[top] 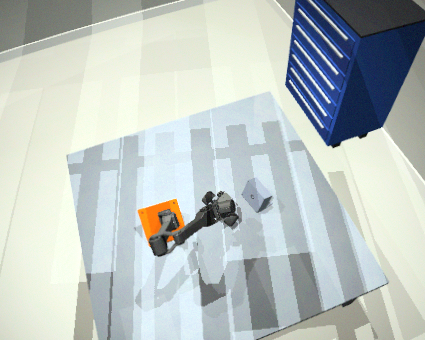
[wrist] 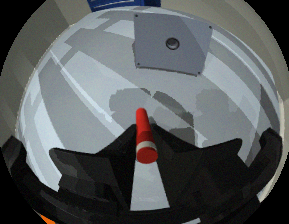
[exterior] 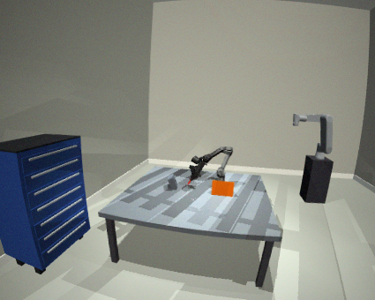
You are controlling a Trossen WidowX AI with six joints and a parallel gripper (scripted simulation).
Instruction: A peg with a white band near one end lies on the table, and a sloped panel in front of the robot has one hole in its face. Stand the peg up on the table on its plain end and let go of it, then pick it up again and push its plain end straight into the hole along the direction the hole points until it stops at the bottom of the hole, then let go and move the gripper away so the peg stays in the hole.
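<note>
The panel is 17 cm ahead of my gripper tip, 2 cm to the left of it and 2 cm below it. Round my gripper tip: peg: 1 cm to the right, 1 cm behind, 1 cm above.
</note>
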